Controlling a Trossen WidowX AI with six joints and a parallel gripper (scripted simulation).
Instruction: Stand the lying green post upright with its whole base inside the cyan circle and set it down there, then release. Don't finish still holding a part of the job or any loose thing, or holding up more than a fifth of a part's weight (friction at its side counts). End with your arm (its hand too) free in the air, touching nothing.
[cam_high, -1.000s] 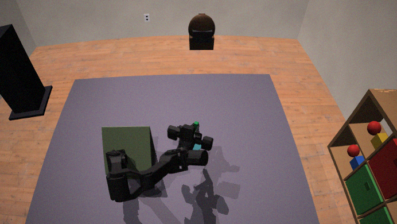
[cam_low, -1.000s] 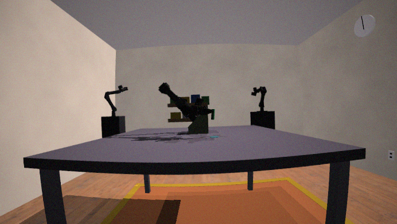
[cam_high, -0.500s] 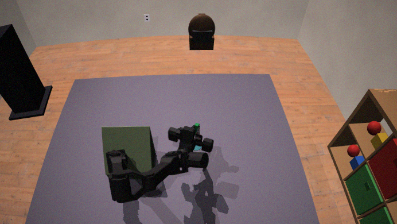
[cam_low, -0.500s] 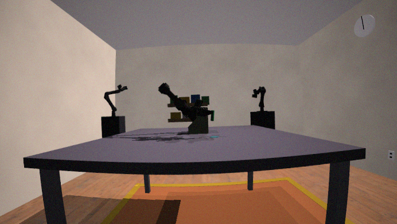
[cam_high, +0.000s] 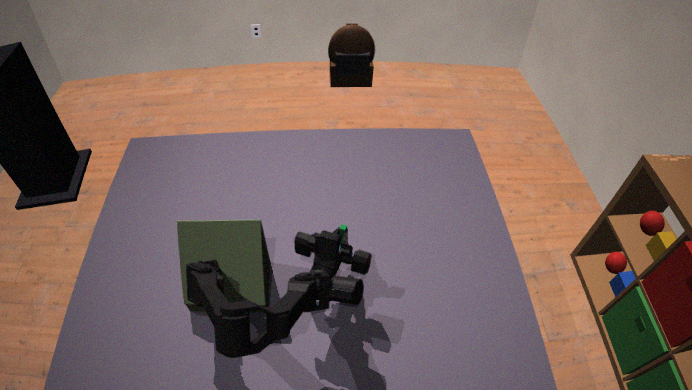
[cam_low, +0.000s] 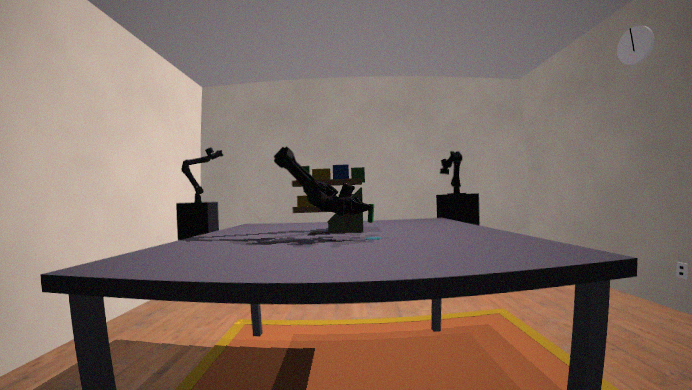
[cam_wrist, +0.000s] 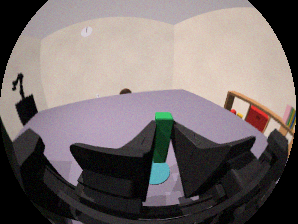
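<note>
My hand is 2 cm short of the cyan circle, 3 cm to the right of it and 11 cm above it. Also, from my hand: green post (1 cm ahead, 2 cm to the left, 2 cm below).
</note>
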